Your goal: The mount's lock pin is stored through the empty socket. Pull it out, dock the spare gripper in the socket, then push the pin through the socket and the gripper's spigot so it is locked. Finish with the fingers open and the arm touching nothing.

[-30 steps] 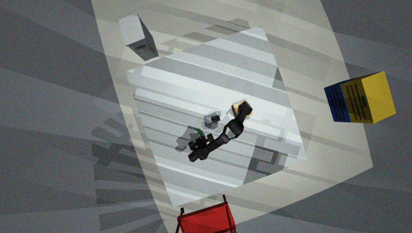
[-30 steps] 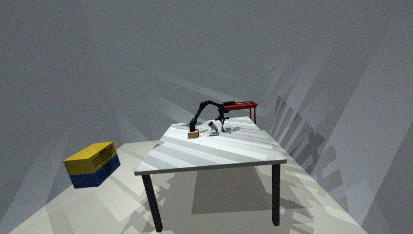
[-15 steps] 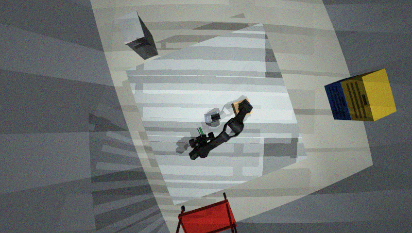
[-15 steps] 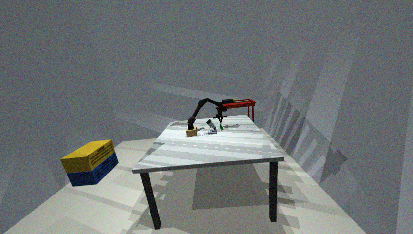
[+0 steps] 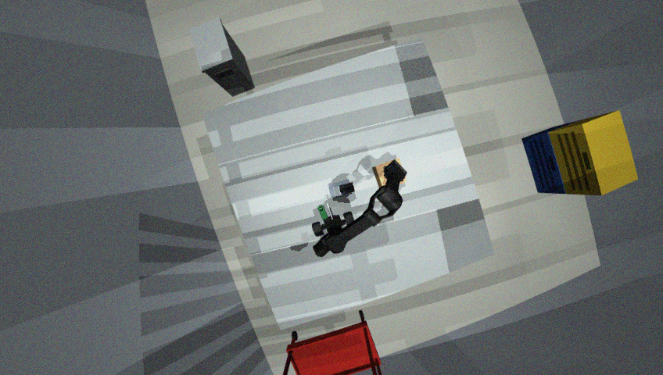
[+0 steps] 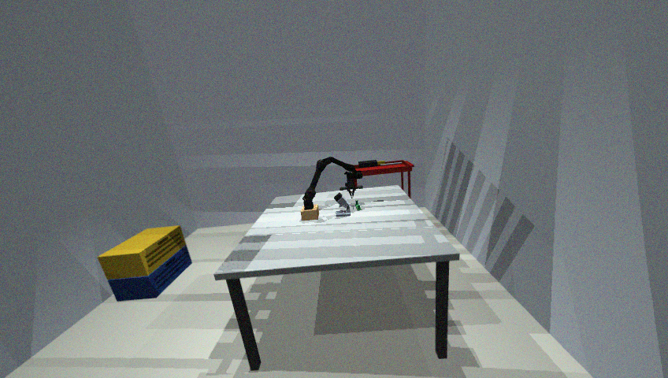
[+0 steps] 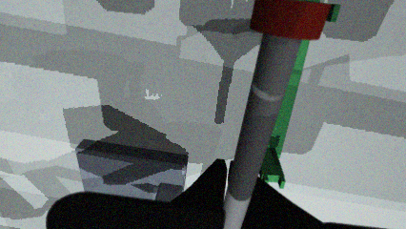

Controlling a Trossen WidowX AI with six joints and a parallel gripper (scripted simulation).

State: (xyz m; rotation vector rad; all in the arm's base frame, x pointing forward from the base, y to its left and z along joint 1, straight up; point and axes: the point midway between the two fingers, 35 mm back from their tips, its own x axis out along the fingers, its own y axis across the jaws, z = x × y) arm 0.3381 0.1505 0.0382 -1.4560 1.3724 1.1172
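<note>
My gripper tip is now 11 cm to the left of the grey mount, 6 cm past it and 3 cm above it. Also, from my gripper tip: spare gripper (12 cm to the right, 8 cm behind, 3 cm above); then green part (6 cm below, 4 cm ahead, 1 cm to the left).
</note>
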